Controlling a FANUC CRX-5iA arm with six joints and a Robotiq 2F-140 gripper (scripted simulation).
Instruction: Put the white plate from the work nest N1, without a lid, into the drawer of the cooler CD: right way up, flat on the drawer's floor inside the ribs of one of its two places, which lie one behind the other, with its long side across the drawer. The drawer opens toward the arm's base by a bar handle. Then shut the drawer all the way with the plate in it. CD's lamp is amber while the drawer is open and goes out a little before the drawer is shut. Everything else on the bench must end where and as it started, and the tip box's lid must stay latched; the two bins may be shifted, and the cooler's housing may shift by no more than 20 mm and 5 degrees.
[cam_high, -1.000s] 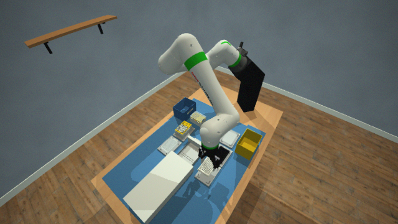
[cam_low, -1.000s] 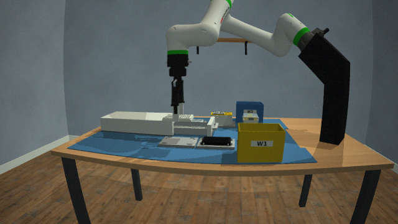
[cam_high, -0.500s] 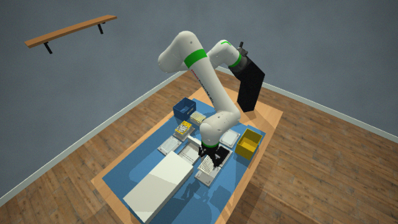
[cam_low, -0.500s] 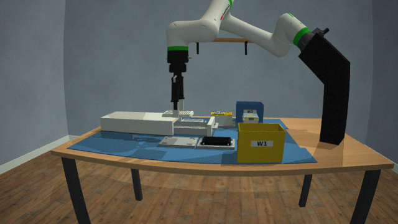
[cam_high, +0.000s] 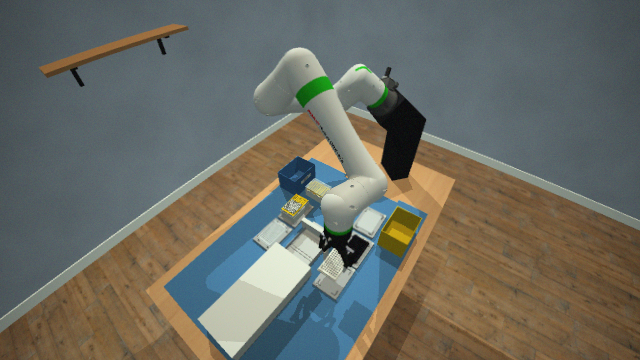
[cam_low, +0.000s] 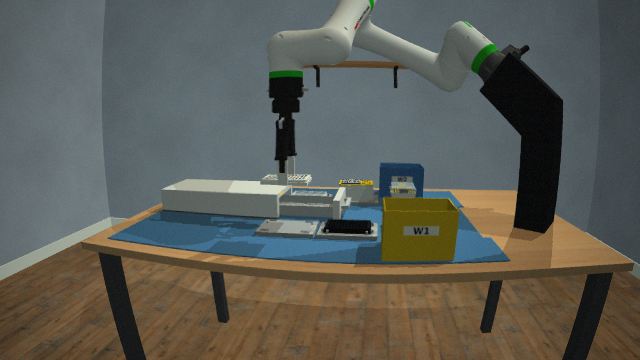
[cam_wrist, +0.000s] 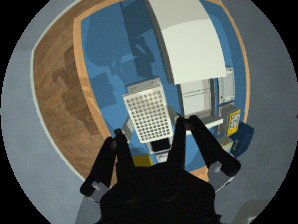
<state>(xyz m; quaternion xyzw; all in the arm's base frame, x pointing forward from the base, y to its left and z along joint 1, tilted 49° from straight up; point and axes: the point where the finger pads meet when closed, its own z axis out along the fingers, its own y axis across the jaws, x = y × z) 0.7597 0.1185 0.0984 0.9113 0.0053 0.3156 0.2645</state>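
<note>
My gripper is now 6 cm past the drawer, 18 cm to the left of it and 14 cm above it. The rest, counted from my hand: yellow-topped tip box: 26 cm behind, 33 cm to the right, 11 cm below; grey nest N1: 16 cm below; yellow bin W1: 31 cm behind, 21 cm to the left, 13 cm below.
</note>
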